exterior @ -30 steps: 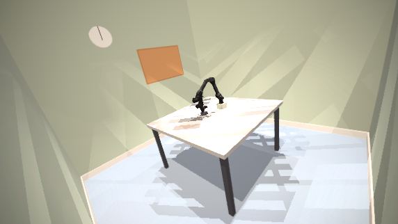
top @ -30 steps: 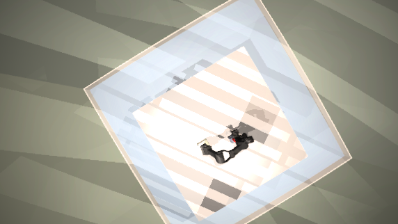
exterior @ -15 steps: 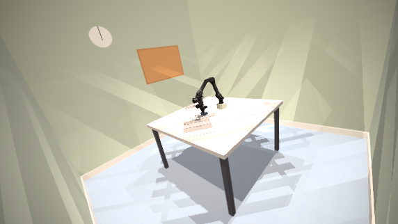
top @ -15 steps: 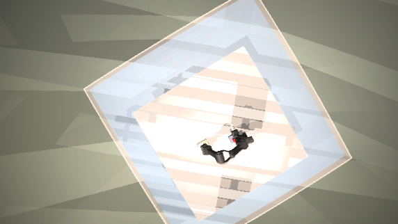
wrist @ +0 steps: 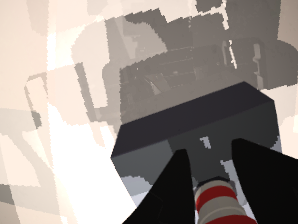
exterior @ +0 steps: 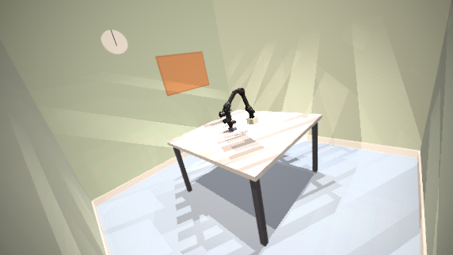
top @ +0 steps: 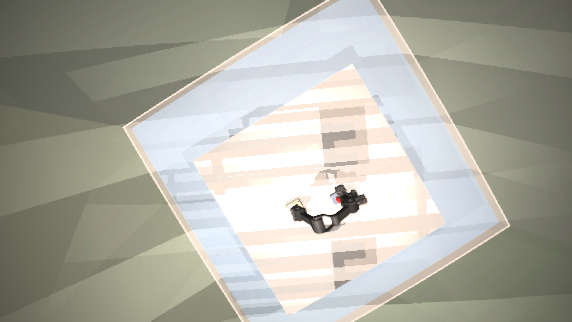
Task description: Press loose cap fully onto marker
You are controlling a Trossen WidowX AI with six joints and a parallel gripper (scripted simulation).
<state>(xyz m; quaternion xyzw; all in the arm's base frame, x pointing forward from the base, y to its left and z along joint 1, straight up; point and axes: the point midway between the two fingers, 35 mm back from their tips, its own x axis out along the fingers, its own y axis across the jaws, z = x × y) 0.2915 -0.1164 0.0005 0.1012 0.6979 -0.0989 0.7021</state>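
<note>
My gripper tip is now 50 mm below the red cap, 20 mm past it and 10 mm to the right of it. Also, from my gripper tip: holder block 20 mm below, 20 mm behind, 10 mm to the left.
</note>
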